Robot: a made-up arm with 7 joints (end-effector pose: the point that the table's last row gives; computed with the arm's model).
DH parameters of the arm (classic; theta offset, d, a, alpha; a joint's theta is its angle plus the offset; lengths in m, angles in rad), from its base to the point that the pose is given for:
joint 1: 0 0.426 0 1.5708
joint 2: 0 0.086 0 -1.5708
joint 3: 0 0.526 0.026 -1.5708
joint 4: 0 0.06 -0.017 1.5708
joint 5: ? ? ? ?
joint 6: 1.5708 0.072 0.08 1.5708
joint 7: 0 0.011 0 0
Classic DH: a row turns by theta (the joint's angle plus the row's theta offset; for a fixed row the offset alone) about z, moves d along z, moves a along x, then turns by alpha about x.
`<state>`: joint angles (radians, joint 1 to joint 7).
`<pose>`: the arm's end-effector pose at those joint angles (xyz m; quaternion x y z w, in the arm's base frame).
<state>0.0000 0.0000 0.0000 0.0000 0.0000 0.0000 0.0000</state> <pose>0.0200 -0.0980 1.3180 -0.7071 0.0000 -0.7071 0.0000</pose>
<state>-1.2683 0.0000 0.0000 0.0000 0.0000 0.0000 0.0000</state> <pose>-0.0876 -0.0483 1.3180 0.5696 -0.4190 0.5696 0.4190</pose>
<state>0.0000 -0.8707 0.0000 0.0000 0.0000 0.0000 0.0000</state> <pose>0.6951 -0.0980 0.9854 -0.9394 0.0000 -0.3429 0.0000</pose>
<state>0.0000 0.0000 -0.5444 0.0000 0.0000 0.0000 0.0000</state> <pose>0.0109 -0.1066 1.3180 0.6811 -0.1901 0.6811 0.1901</pose>
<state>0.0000 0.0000 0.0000 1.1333 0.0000 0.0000 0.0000</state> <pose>0.3550 -0.0980 1.1125 -0.9762 0.0000 -0.2170 0.0000</pose>
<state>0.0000 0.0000 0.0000 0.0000 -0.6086 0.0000 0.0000</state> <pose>-0.0231 -0.0914 1.3180 0.6746 -0.2119 0.6746 0.2119</pose>
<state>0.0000 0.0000 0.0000 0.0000 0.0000 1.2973 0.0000</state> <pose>-0.0651 -0.0980 1.2702 -0.1363 0.0000 -0.9907 0.0000</pose>
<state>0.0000 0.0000 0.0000 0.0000 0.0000 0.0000 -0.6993</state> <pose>0.0200 -0.0980 1.3180 0.6643 0.2422 0.6643 0.2422</pose>
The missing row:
joint 5: 0 0.286 0 1.5708
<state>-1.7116 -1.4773 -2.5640 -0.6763 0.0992 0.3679 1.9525</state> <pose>-0.0658 -0.8048 0.3203 0.3519 -0.3911 0.2477 0.8136</pose>
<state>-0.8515 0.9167 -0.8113 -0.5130 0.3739 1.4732 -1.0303</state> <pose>-0.4428 0.5349 0.7701 -0.5687 -0.0290 0.2570 0.7808</pose>
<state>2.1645 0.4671 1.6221 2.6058 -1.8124 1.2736 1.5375</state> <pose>0.0240 -0.3127 0.6092 0.4247 -0.7830 -0.2950 0.3457</pose>
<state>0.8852 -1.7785 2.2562 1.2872 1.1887 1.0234 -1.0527</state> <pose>0.2360 0.6141 0.5056 -0.2241 0.0399 0.4516 0.8627</pose>
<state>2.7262 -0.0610 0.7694 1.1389 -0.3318 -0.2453 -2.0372</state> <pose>-0.3366 -0.0087 1.0967 -0.8986 0.4113 0.1422 0.0554</pose>
